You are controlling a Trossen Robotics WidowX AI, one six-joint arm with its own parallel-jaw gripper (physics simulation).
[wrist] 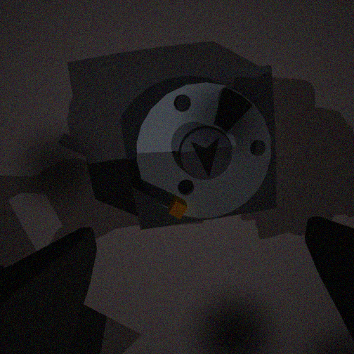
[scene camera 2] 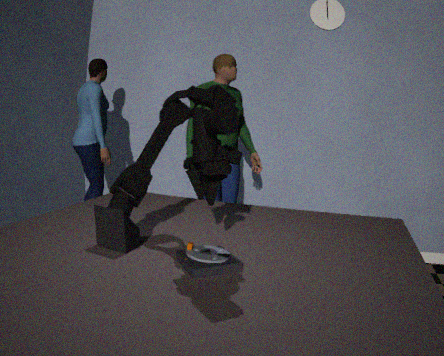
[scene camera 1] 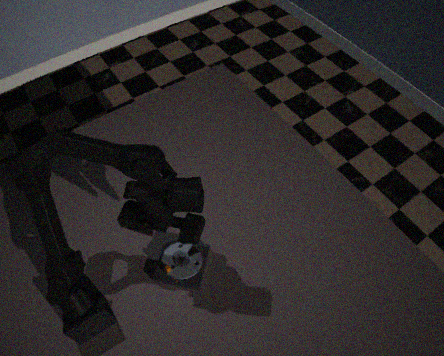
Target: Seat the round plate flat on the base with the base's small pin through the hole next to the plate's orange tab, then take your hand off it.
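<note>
The round grey plate lies over the dark square base. A gap or shadow shows under its rim, and I cannot tell if it is flush. The orange tab is at the plate's edge, on the side toward the fingers in the wrist view. The round hole next to it looks dark; the base's small pin does not show. My gripper is open and empty, above the table, with its fingers apart and clear of the plate.
The arm's own mount stands on the brown table. Arm shadows fall across the base and the table. Two people stand behind the table, by the wall. A checkered floor lies past the table edge.
</note>
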